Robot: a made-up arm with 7 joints.
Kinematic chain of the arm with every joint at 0, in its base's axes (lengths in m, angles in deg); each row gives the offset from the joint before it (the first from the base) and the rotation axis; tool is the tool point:
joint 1: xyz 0 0 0.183 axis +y
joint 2: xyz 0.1 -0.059 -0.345 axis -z
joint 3: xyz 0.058 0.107 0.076 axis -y
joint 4: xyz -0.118 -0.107 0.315 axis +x
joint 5: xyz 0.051 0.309 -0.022 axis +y
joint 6: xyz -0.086 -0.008 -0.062 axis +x
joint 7: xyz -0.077 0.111 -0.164 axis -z
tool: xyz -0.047 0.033 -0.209
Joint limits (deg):
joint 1: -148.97..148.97
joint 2: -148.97..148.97
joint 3: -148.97..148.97
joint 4: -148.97..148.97
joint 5: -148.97..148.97
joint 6: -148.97..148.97
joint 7: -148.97..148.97
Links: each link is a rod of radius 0.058 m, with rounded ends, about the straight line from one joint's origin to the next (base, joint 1, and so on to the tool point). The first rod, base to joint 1, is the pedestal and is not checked.
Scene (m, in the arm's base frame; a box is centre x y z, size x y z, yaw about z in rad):
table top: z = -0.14
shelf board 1: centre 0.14 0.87 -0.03 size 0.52 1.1 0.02 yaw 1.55
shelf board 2: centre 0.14 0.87 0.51 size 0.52 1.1 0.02 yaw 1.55
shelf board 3: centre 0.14 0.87 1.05 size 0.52 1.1 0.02 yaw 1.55
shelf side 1: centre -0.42 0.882 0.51 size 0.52 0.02 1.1 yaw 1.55
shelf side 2: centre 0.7 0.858 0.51 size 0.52 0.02 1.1 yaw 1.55
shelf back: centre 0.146 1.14 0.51 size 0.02 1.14 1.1 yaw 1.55
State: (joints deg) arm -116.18 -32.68 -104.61 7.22 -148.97 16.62 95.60
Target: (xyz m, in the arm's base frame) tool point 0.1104 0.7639 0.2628
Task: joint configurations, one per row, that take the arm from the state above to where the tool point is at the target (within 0.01 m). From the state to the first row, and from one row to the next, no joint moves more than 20 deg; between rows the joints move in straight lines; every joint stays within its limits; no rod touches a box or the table.
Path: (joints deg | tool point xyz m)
1: -128.18 -30.24 -107.55 -6.86 -131.78 3.78 96.40 | 0.4604 0.5516 0.7523
2: -140.17 -27.79 -110.49 -20.95 -114.58 -9.06 97.20 | 0.4356 0.3436 0.7579
3: -138.69 -32.64 -92.49 -30.78 -120.31 -12.81 100.94 | 0.3517 0.3900 0.7644
4: -137.21 -37.48 -74.49 -40.62 -126.04 -16.56 104.69 | 0.2644 0.4440 0.7218
5: -135.74 -42.33 -56.49 -50.46 -131.78 -20.30 108.43 | 0.1879 0.4851 0.6319
6: -134.26 -47.18 -38.49 -60.29 -137.51 -24.05 112.18 | 0.1330 0.4955 0.5097
7: -132.78 -52.02 -20.50 -70.13 -143.24 -27.80 115.92 | 0.1050 0.4660 0.3787
8: -131.30 -56.87 -2.50 -79.97 -148.97 -31.55 119.67 | 0.1028 0.3993 0.2628
9: -127.72 -54.95 -14.65 -61.08 -148.97 -18.06 114.93 | 0.1477 0.4851 0.2445
10: -124.14 -53.02 -26.81 -42.19 -148.97 -4.56 110.18 | 0.1633 0.5731 0.2204
11: -120.56 -51.10 -38.97 -23.31 -148.97 8.93 105.44 | 0.1461 0.6674 0.2174
12: -116.98 -49.18 -51.12 -4.42 -148.97 22.42 100.70 | 0.1104 0.7639 0.2628

